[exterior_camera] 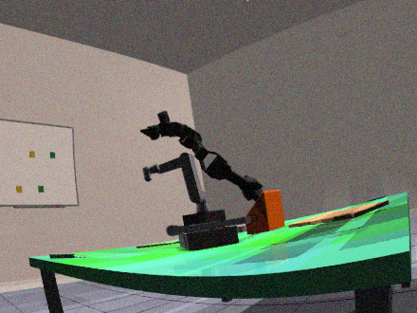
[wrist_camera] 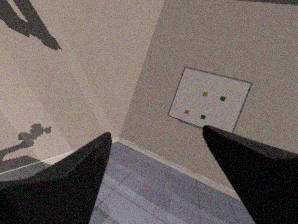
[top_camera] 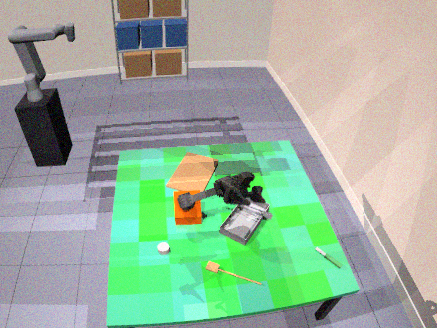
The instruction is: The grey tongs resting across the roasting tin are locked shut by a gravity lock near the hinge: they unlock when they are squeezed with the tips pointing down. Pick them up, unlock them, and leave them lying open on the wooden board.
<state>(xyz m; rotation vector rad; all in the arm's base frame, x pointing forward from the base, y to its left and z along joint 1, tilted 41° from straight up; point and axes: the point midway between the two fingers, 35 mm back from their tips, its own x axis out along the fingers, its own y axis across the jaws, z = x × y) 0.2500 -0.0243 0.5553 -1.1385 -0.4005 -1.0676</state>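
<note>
My gripper tip is now 520 mm above the roasting tin, 340 mm to the right of it and 70 mm short of it. Also, from my gripper tip: wooden board: 770 mm to the left, 540 mm below, 200 mm behind; green-handled tool: 540 mm below, 490 mm ahead, 20 mm to the left; white disc: 530 mm below, 410 mm behind, 170 mm to the left.
</note>
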